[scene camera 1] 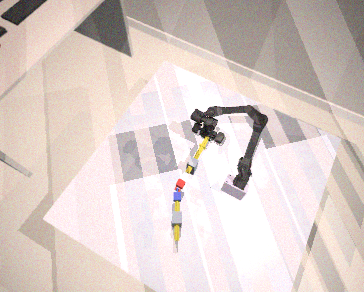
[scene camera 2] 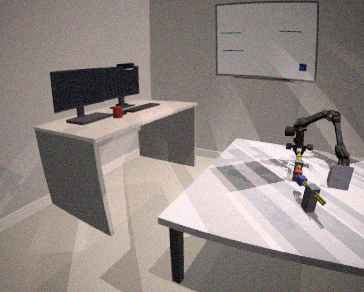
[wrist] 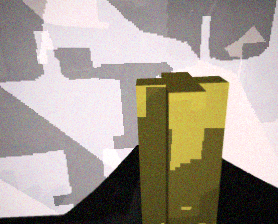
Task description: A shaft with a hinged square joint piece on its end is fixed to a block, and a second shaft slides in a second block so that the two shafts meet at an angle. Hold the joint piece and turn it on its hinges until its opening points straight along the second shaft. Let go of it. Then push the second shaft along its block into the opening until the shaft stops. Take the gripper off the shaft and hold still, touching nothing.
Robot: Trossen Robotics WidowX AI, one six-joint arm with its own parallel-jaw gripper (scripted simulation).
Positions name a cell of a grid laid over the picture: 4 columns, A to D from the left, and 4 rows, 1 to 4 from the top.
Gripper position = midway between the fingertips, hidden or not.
In view: the gripper (wrist: C3) and a yellow shaft (wrist: C3).
